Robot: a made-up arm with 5 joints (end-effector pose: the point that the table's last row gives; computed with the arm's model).
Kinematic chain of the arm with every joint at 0, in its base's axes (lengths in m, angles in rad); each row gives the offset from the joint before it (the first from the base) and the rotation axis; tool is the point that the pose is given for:
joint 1: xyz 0 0 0.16 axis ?
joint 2: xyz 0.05 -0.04 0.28 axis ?
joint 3: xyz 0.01 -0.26 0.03 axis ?
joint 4: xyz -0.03 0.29 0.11 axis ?
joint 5: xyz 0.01 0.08 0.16 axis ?
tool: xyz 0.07 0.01 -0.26
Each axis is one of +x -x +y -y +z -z.
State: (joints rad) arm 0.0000 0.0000 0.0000 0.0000 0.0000
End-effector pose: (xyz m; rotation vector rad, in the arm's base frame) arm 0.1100 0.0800 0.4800 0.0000 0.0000 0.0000
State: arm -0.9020 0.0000 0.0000 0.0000 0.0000
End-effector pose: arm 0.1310 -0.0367 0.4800 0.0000 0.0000 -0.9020
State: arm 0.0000 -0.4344 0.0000 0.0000 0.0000
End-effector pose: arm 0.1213 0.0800 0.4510 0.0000 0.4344 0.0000
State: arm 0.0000 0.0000 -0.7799 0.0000 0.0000
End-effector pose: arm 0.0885 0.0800 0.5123 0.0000 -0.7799 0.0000
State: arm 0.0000 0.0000 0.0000 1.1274 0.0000
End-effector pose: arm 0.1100 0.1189 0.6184 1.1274 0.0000 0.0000
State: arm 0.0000 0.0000 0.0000 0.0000 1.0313
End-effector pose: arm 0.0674 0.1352 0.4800 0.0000 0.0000 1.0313
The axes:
joint 1: +z
joint 2: -y
joint 3: +y
joint 4: +x
joint 5: +z

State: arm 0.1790 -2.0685 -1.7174 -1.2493 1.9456
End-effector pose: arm 0.0115 -0.0591 0.3834 -0.6795 1.4202 1.9842
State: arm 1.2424 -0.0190 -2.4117 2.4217 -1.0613
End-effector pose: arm -0.0660 -0.0757 0.3383 1.3364 0.5464 2.6781
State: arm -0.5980 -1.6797 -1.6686 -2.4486 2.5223
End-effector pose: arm -0.0926 -0.1310 0.5428 -0.0228 2.6435 0.7915
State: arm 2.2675 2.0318 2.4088 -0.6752 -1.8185
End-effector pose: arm 0.0481 0.0437 0.4698 -0.0197 -0.7688 0.5542
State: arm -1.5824 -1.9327 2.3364 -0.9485 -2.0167
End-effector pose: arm -0.0846 -0.0537 0.3650 0.1858 1.9166 0.9145
